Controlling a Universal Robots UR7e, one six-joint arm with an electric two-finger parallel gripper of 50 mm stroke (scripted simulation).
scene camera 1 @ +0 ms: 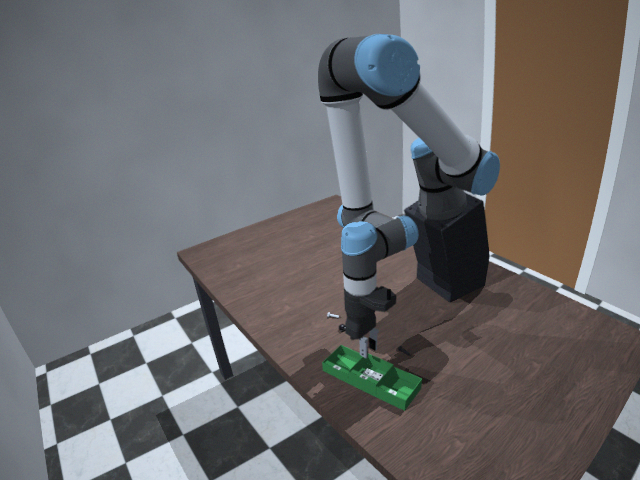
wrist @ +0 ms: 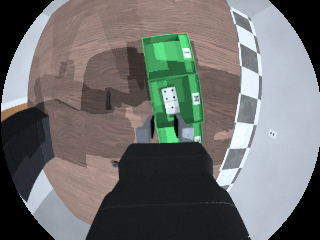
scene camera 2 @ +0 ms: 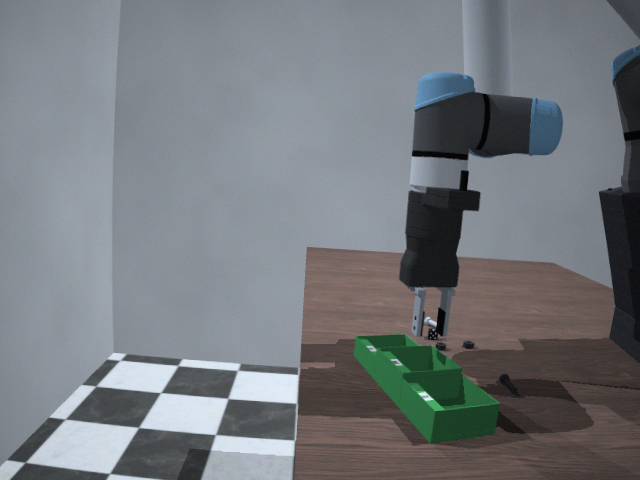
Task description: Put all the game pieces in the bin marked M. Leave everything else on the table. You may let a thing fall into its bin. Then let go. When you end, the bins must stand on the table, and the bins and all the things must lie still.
Labels:
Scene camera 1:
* my gripper: 368,352
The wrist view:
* my gripper: 164,122
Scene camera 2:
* my gripper: 428,334

